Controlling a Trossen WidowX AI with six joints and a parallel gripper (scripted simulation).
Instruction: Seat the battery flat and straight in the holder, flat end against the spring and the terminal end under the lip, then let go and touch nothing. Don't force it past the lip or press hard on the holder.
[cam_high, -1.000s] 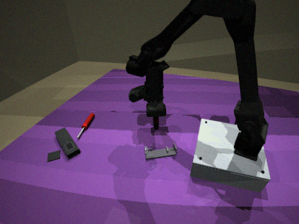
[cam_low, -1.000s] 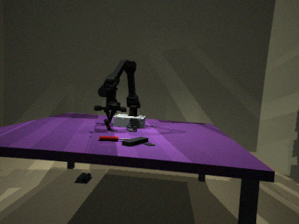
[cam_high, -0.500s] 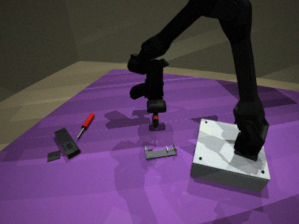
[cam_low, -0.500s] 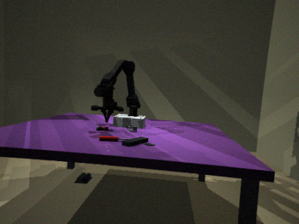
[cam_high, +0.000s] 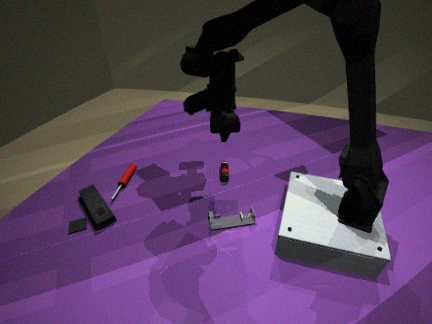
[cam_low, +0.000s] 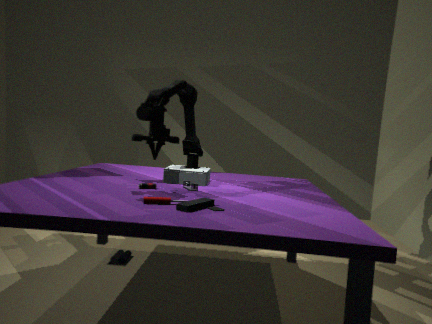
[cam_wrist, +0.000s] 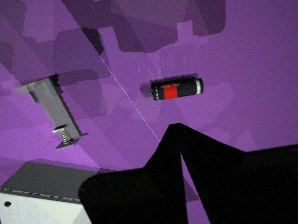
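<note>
Right now my gripper tip is 110 mm above the battery, 20 mm to the left of it and 10 mm short of it. The rest, counted from my gripper tip: red-handled screwdriver 240 mm ahead, 170 mm to the left, 110 mm below; black box 270 mm to the left, 230 mm ahead, 110 mm below; small dark plate 340 mm to the left, 220 mm ahead, 120 mm below.
</note>
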